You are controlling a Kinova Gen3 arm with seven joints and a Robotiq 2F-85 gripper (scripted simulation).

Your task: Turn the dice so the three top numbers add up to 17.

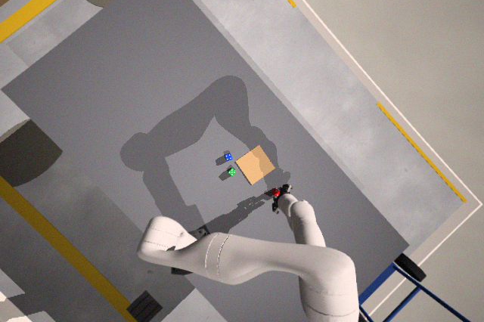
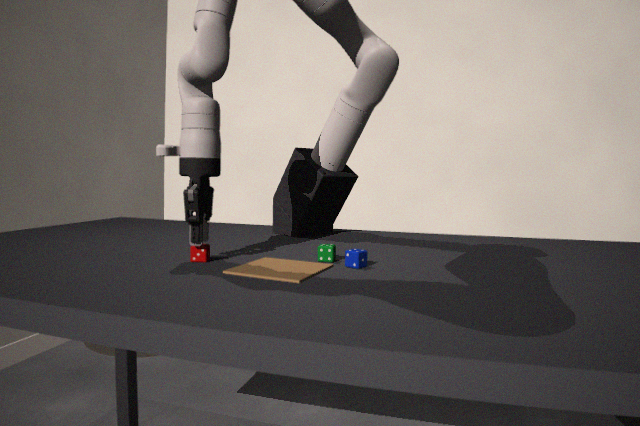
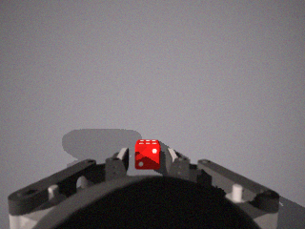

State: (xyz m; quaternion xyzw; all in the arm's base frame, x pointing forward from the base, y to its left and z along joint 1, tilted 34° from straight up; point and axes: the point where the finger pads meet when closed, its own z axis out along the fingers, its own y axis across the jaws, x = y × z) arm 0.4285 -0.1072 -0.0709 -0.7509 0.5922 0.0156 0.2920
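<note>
Now: hand 3 cm above the red die. From my hand the other things lie so: green die: 10 cm behind, 22 cm to the left, 3 cm below; then tan mat: 1 cm ahead, 17 cm to the left, 5 cm below; then blue die: 6 cm behind, 28 cm to the left, 3 cm below.
</note>
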